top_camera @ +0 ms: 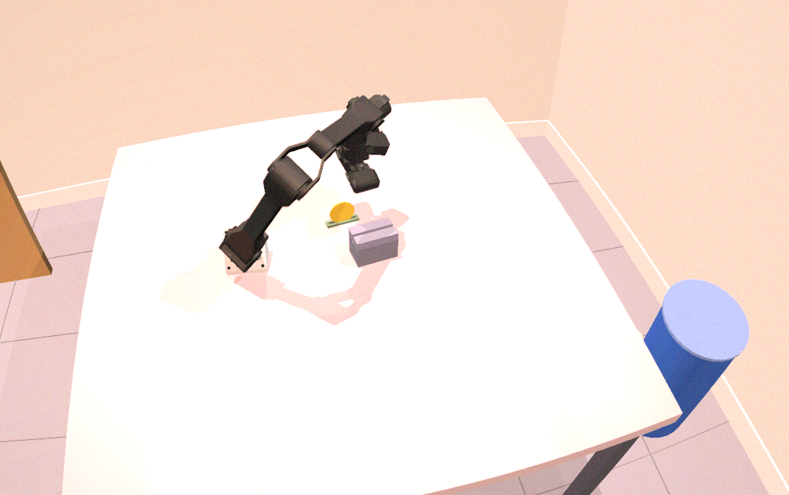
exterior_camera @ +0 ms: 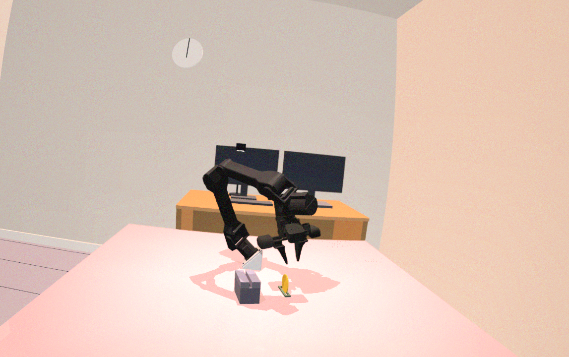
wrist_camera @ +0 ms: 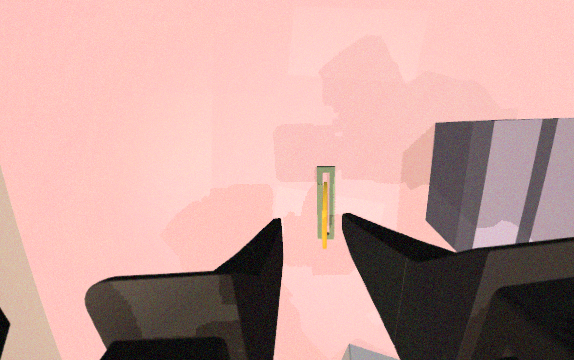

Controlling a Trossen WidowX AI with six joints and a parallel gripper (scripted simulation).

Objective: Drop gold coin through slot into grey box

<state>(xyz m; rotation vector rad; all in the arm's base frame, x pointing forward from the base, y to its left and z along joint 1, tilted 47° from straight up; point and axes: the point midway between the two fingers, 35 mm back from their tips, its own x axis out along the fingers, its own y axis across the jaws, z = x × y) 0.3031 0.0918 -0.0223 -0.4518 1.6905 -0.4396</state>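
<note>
Now: the gold coin 3 cm behind my gripper tip, 1 cm to the right of it and 9 cm below it.
</note>
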